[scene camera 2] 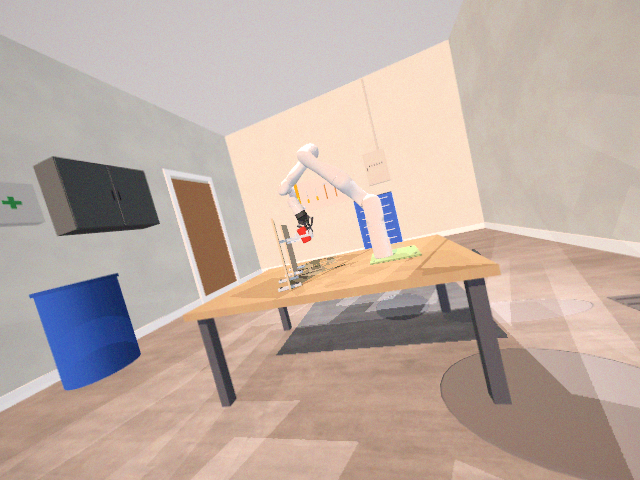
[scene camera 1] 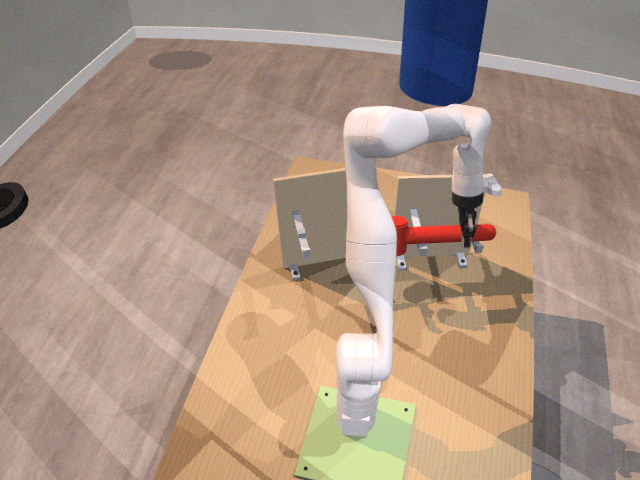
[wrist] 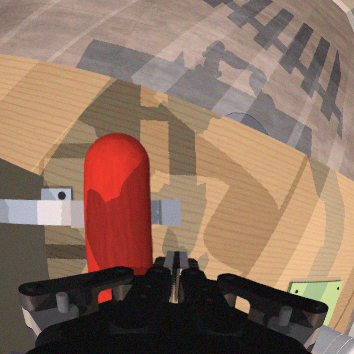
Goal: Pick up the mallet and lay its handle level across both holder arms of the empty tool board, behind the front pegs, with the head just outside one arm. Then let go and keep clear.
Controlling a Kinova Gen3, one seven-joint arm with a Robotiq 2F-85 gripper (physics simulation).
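Frame: origin at the arm's base, x right, y up, z back, level; metres.
Where they show: gripper, fingertip midpoint: [scene camera 2: 312, 233] [scene camera 1: 466, 246] [wrist: 175, 263]; arm's base, link origin: [scene camera 2: 383, 256] [scene camera 1: 356, 417].
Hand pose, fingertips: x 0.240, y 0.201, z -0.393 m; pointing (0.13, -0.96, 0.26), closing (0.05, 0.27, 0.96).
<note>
Each offset is from my fingertips to the top centre of the thing. "spot": to the spot under its first point. Level surfaces: height alone.
The red mallet {dy +0.058, dx -0.062, dz -0.030 m} [scene camera 1: 433, 233] [scene camera 2: 305, 235] [wrist: 117, 197] lies level across the grey holder arms [scene camera 1: 415, 219] [wrist: 38, 212] of the right tool board [scene camera 1: 429, 193]. Its head {dy +0.055, dx -0.180, dz -0.011 m} [scene camera 1: 399, 234] sits just outside the left arm and is partly hidden by my own arm. The handle's rounded end passes over the right arm. In the wrist view the arm's front end {spot: dy +0.001, dx +0.036, dz -0.011 m} [wrist: 166, 211] shows on the near side of the handle. My gripper [scene camera 1: 468, 237] [scene camera 2: 307, 226] [wrist: 175, 263] hangs just in front of the handle near its free end. Its fingers are pressed together with nothing between them, and the handle is beside them.
A second tool board [scene camera 1: 310, 201] with its own holder arm [scene camera 1: 301, 232] stands to the left on the wooden table {dy -0.212 m} [scene camera 1: 465, 361] [scene camera 2: 361, 281]. My green base plate [scene camera 1: 392, 439] [wrist: 316, 293] is at the table's near end. A blue barrel [scene camera 1: 442, 46] [scene camera 2: 85, 330] stands on the floor beyond.
</note>
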